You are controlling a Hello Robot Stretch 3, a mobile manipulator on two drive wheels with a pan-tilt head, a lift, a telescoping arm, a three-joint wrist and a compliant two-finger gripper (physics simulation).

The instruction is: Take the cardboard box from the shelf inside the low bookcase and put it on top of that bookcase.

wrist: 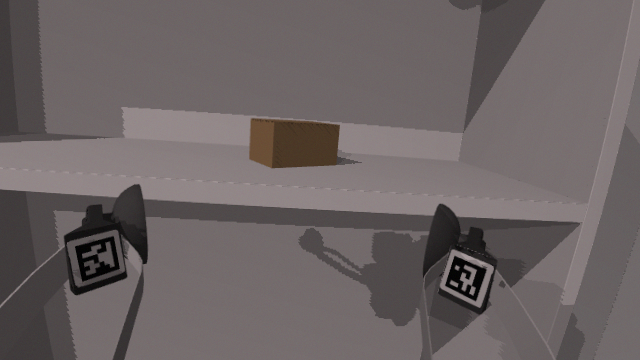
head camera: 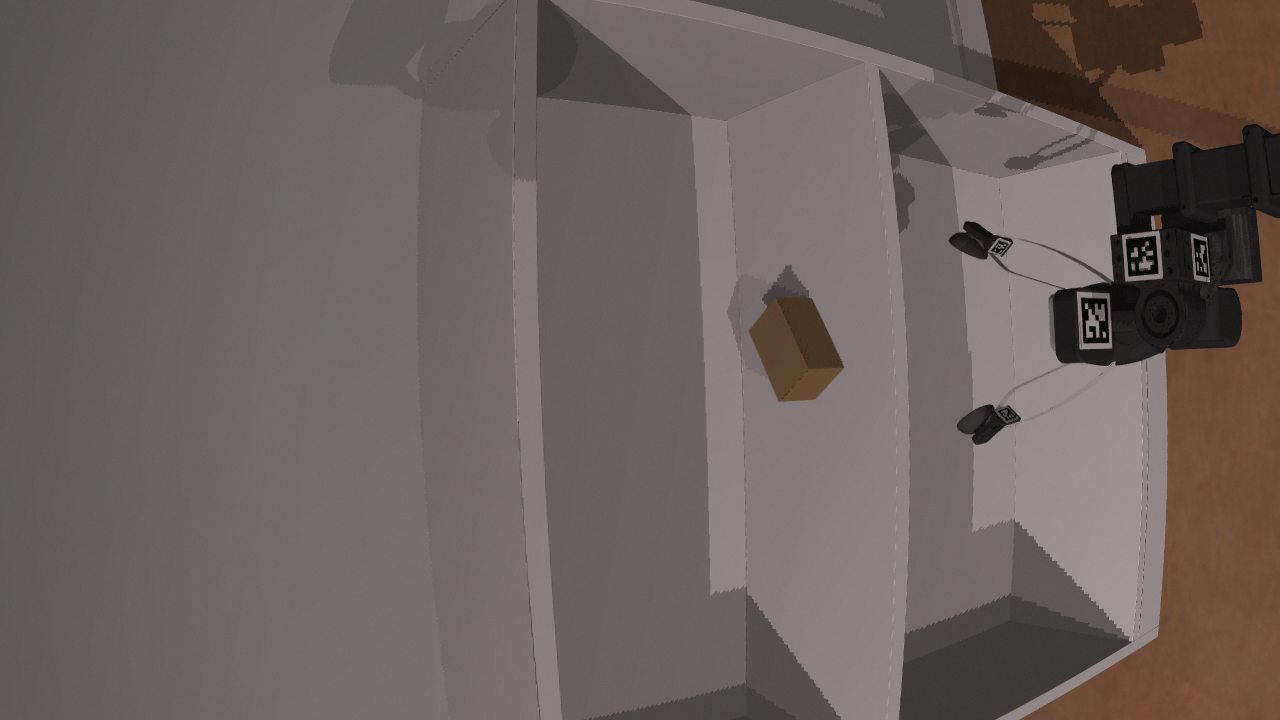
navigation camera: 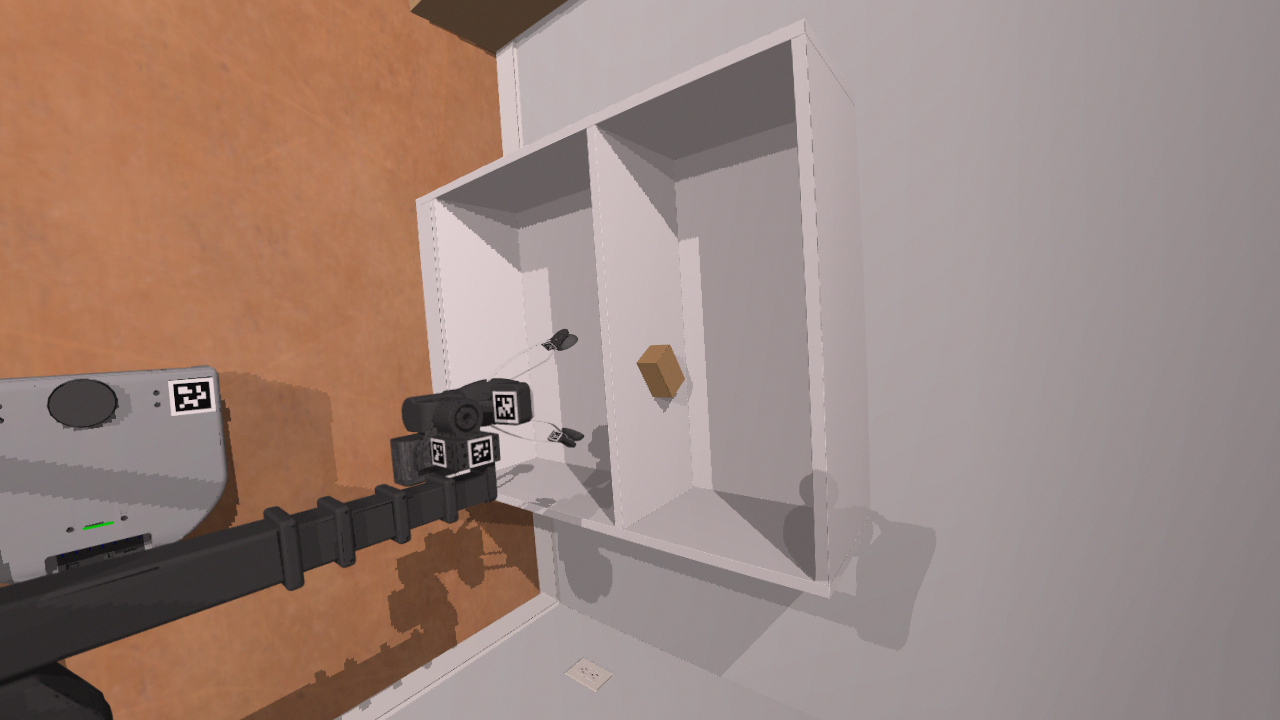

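Note:
The cardboard box [head camera: 792,353] [navigation camera: 660,370] [wrist: 297,144] is small and brown and rests, turned at an angle, on the middle shelf [head camera: 832,492] [navigation camera: 640,268] [wrist: 175,161] of the low white bookcase [head camera: 527,358] [navigation camera: 810,313] [wrist: 600,150]. The bookcase's top board shows edge-on in the head and navigation views. My gripper [head camera: 971,331] [navigation camera: 567,388] [wrist: 291,222] is open, its fingers wide apart with no object between them. It is at the lower compartment, below the shelf's front edge and lower than the box. I cannot tell how far in the fingertips reach.
The arm [navigation camera: 313,546] reaches over the wooden floor [navigation camera: 268,223] from beside the robot's base [navigation camera: 134,465]. Walls stand behind and beside the bookcase, with an outlet [navigation camera: 588,673] on one. Part of a brown object [navigation camera: 492,17] shows near the bookcase's other side.

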